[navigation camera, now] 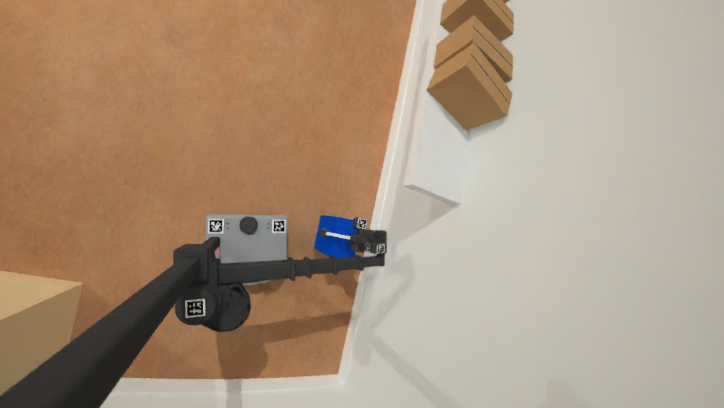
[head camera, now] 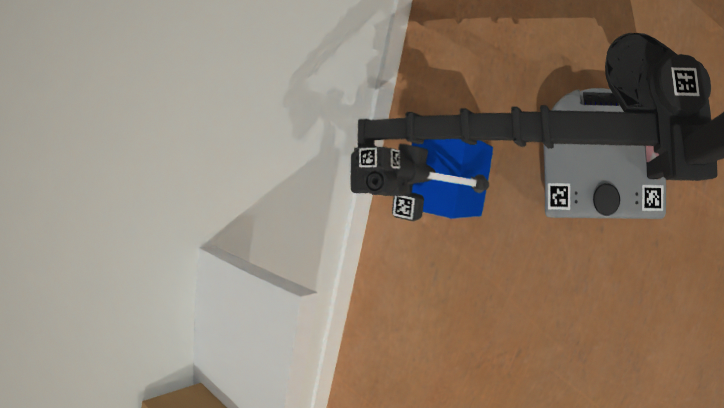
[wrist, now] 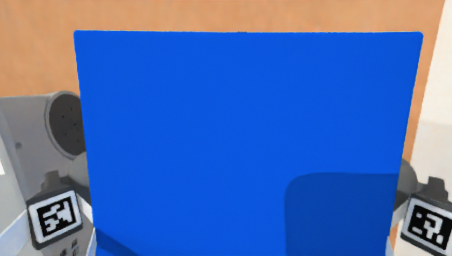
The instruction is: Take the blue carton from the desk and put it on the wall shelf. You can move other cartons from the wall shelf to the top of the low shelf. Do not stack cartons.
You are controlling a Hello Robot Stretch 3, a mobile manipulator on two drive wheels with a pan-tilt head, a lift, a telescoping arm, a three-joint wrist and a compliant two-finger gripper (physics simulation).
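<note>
The blue carton is between the two fingers of my gripper. In the wrist view both fingertips press against its opposite sides, so the gripper is shut on it. The carton is held in the air above the floor, between my base and the wall. The arm hides part of it in the head view. The white wall shelf has a bare near end. Brown cartons stand farther along it, the nearest one turned at an angle.
My base stands on the brown floor. The extended arm reaches toward the wall. A beige piece of furniture stands at the lower left of the navigation view; I cannot tell which piece it is.
</note>
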